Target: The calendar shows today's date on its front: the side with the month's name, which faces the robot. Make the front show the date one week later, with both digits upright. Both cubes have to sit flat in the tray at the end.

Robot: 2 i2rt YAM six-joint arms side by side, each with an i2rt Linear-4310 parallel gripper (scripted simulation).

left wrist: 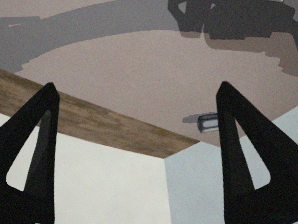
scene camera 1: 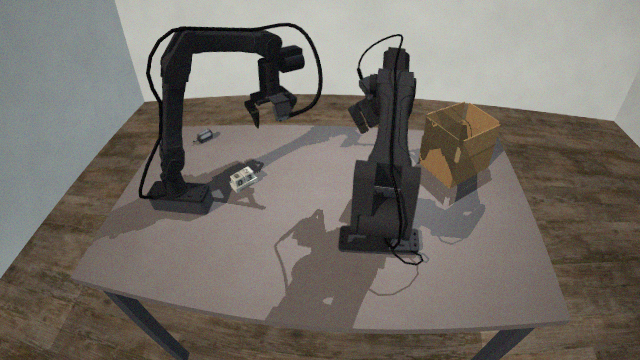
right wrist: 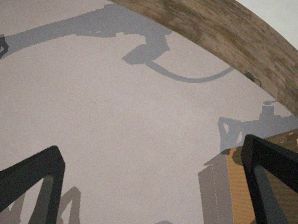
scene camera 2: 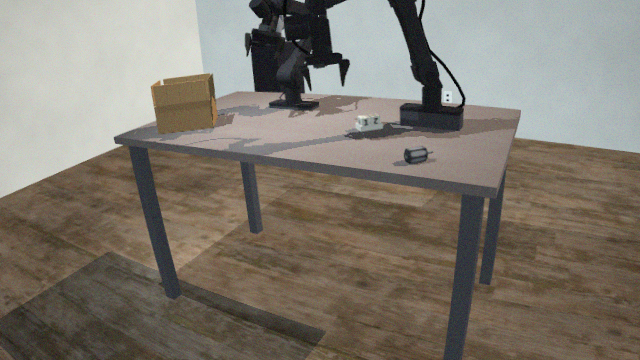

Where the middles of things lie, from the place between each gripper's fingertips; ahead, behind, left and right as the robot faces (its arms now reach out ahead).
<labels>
The cardboard box (scene camera 1: pixel 438 148) lies 570 mm to the right of my left hand (scene camera 1: pixel 272 122), 110 mm ahead of it and 80 mm below it.
Right now my right hand (scene camera 1: pixel 372 114) is 27 cm to the left of the cardboard box, 17 cm above it and 15 cm short of it.
</labels>
